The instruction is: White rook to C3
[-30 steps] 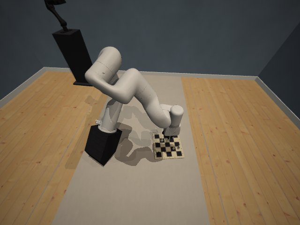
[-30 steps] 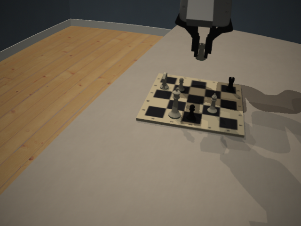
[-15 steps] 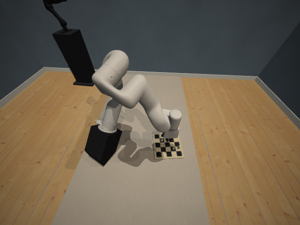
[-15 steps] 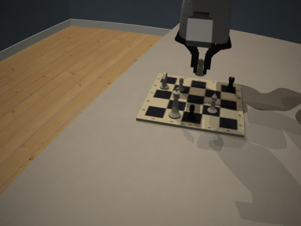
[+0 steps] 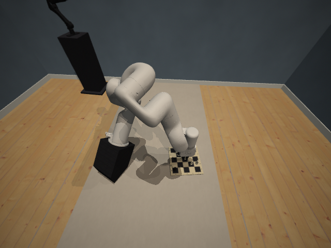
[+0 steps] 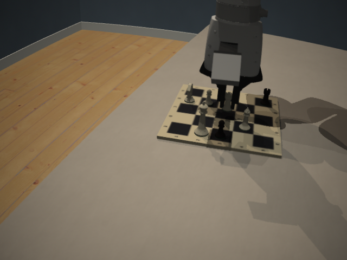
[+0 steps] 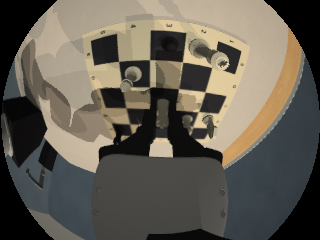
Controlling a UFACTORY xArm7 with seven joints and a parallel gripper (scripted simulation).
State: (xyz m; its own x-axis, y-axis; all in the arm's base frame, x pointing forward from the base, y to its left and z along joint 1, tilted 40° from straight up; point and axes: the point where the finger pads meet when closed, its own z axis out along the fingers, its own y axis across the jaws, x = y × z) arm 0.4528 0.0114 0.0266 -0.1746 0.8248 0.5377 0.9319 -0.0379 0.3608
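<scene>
Now: hand 4 cm above the chessboard. From my hand the other things lie so: black pawn (8 cm to the left, 3 cm below, 1 cm behind); white rook (1 cm below); white pawn (5 cm ahead, 3 cm to the right, 3 cm below).
</scene>
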